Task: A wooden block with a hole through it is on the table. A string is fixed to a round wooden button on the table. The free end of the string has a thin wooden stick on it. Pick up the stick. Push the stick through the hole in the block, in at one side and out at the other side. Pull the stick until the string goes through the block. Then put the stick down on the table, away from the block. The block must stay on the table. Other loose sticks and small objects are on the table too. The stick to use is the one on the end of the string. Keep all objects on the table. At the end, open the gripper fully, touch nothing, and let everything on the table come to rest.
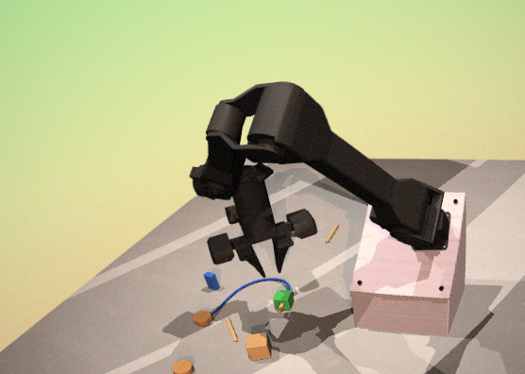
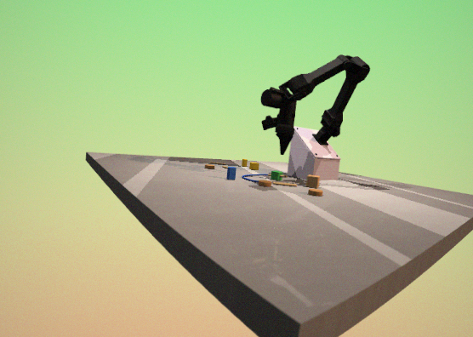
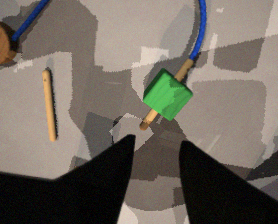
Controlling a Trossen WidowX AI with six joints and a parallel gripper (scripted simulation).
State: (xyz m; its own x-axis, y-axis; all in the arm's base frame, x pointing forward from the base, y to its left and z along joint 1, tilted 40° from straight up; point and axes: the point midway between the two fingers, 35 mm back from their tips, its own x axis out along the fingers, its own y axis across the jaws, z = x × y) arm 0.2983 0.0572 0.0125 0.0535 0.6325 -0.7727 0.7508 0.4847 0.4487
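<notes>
Right now the green block is 10 mm to the right of my gripper tip and 80 mm below it. Also, from my gripper tip: round wooden button: 140 mm ahead, 70 mm to the left, 90 mm below; thin wooden stick: 30 mm to the right, 80 mm below; tan cube: 20 mm behind, 130 mm to the left, 70 mm below.
</notes>
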